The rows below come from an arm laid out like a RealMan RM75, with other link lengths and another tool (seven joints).
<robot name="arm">
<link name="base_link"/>
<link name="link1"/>
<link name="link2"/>
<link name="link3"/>
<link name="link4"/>
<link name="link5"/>
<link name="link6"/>
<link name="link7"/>
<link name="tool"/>
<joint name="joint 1" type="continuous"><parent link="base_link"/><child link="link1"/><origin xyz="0 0 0.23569" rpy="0 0 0"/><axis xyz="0 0 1"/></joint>
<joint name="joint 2" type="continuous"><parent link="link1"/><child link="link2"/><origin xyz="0 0 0" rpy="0 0 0"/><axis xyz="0 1 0"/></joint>
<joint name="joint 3" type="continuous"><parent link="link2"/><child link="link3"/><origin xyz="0 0 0.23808" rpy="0 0 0"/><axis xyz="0 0 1"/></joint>
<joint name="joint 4" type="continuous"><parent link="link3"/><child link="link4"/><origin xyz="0 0 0" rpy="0 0 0"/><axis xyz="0 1 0"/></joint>
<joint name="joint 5" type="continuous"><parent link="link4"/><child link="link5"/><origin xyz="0 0 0.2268" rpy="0 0 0"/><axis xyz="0 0 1"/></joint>
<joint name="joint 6" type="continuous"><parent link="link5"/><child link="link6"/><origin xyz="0 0 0" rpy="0 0 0"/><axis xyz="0 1 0"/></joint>
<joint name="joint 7" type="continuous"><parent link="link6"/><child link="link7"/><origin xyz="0 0 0.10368" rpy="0 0 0"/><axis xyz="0 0 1"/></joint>
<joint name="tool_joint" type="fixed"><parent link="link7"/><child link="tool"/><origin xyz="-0.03 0.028 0.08" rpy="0 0.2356 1.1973"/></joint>
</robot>
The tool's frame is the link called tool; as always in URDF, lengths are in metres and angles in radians. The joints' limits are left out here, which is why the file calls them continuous.
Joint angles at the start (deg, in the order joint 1, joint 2, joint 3, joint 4, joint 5, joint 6, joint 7):
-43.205, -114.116, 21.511, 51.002, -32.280, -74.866, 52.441
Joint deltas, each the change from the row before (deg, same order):
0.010, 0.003, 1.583, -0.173, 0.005, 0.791, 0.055
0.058, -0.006, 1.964, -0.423, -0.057, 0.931, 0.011
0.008, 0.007, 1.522, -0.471, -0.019, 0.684, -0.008
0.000, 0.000, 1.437, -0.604, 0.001, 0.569, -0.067
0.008, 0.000, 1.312, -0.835, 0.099, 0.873, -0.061
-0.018, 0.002, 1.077, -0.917, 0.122, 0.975, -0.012
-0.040, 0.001, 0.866, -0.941, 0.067, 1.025, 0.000
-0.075, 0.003, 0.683, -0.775, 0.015, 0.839, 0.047
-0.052, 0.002, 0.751, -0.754, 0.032, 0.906, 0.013
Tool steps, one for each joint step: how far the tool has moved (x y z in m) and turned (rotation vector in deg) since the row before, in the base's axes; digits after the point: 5 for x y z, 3 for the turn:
0.00033, 0.00157, -0.00261, -0.477, 1.249, -0.490
0.00015, 0.00123, -0.00437, -0.760, 1.317, -0.490
0.00013, 0.00066, -0.00404, -0.726, 0.949, -0.350
0.00001, 0.00001, -0.00472, -0.874, 0.763, -0.228
-0.00123, 0.00009, -0.00509, -0.719, 0.781, -0.015
-0.00169, 0.00022, -0.00483, -0.543, 0.696, 0.064
-0.00172, 0.00042, -0.00444, -0.355, 0.543, 0.114
-0.00109, 0.00051, -0.00357, -0.269, 0.429, 0.014
-0.00133, 0.00051, -0.00351, -0.236, 0.510, 0.032

